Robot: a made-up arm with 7 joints.
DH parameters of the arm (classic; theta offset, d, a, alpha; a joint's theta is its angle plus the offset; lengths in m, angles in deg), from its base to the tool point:
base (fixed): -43.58 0 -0.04 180
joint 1: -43.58 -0.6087 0.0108 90
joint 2: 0 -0.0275 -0.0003 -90
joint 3: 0 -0.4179 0.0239 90
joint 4: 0 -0.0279 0.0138 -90
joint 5: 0 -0.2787 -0.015 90
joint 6: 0 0.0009 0.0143 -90
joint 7: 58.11 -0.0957 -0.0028 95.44
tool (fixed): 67.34 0.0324 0 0
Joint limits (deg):
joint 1: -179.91..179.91
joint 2: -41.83..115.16
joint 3: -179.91..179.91
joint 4: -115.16..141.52
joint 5: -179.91..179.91
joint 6: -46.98..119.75
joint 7: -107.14..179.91
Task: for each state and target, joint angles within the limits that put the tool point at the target. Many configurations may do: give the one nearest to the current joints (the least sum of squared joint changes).
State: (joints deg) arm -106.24 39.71 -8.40 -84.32 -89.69 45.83 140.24
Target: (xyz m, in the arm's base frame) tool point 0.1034 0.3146 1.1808
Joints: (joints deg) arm -92.22 51.14 -26.76 -72.44 -85.71 38.32 142.22
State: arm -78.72 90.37 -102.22 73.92 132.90 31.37 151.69
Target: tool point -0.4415 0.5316 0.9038
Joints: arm -104.03 69.84 -109.63 56.19 133.54 26.49 152.37
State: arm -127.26 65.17 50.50 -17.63 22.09 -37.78 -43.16
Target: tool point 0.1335 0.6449 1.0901
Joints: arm -76.59 51.23 51.66 -0.20 22.33 -33.00 -41.90
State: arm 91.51 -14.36 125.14 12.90 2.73 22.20 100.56
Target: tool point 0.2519 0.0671 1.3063
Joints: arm 140.85 -21.89 118.17 -35.10 8.36 6.48 105.55
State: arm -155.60 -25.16 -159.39 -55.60 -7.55 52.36 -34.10
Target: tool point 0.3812 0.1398 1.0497
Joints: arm -150.13 -41.83 -109.65 -81.87 -23.53 54.27 -35.60
